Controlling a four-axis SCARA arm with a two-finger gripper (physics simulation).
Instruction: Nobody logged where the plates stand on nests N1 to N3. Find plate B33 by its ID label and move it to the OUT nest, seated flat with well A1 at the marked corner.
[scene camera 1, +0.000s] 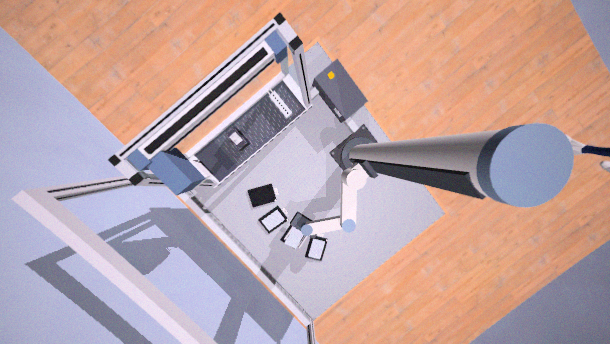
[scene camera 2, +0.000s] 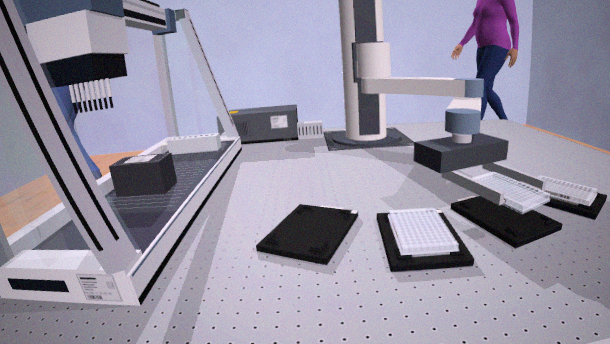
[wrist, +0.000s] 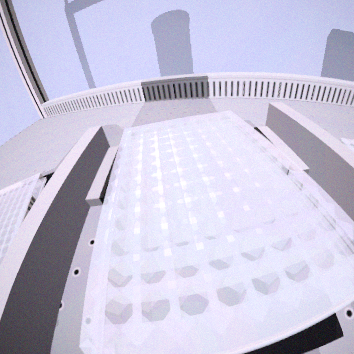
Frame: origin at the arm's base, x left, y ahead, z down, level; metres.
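Where they show: gripper, fingertip midpoint: (scene camera 1: 291, 243) (scene camera 2: 524, 192) (wrist: 187, 125); arm's base, link origin: (scene camera 2: 366, 141).
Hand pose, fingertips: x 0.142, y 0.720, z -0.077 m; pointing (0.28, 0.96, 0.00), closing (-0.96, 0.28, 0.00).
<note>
Things, the pixels of their top centre, and the offset from my fingertips. "*": a spot on its surface instead.
- clear well plate, top centre: (wrist: 199, 160) (scene camera 2: 506, 185) (scene camera 1: 294, 238) dx -0.012, dy -0.035, dz -0.001 m
- second plate, top centre: (scene camera 2: 420, 225) (scene camera 1: 273, 220) dx -0.186, dy +0.004, dz +0.038 m
- neighbouring nest, surface spot: (scene camera 2: 462, 256) * dx -0.148, dy +0.080, dz +0.052 m
- third plate, top centre: (scene camera 2: 562, 186) (scene camera 1: 316, 249) dx +0.165, dy -0.085, dz +0.038 m
- black block, surface spot: (scene camera 2: 145, 175) * dx -0.694, dy -0.155, dz -0.028 m
- white rack, surface spot: (scene camera 2: 194, 143) * dx -0.698, dy -0.493, dz -0.012 m
- dark grey box, surface spot: (scene camera 2: 265, 123) * dx -0.508, dy -0.754, dz -0.009 m
My gripper (scene camera 1: 297, 234) (scene camera 2: 522, 192) (wrist: 187, 125) is shut on a clear well plate (scene camera 1: 293, 239) (scene camera 2: 515, 190) (wrist: 210, 205). It holds the plate roughly level, above a black nest (scene camera 2: 500, 220) with a gap between them. A second plate (scene camera 1: 273, 219) (scene camera 2: 424, 231) sits on the neighbouring nest (scene camera 2: 462, 256). A third plate (scene camera 1: 316, 248) (scene camera 2: 570, 190) (wrist: 17, 207) sits on the nest at the far right of scene camera 2. A black nest (scene camera 1: 262, 195) (scene camera 2: 307, 234) at the left end of the row bears no plate. ID lettering, nest names and the A1 corner cannot be read.
A framed liquid handler (scene camera 1: 215, 90) (scene camera 2: 117, 280) stands left of the nests, with a black block (scene camera 2: 145, 175) and a white rack (scene camera 2: 194, 143) on its deck. A dark grey box (scene camera 1: 341, 90) (scene camera 2: 265, 123) stands near the arm's column (scene camera 2: 366, 115). A person (scene camera 2: 495, 30) is behind the table.
</note>
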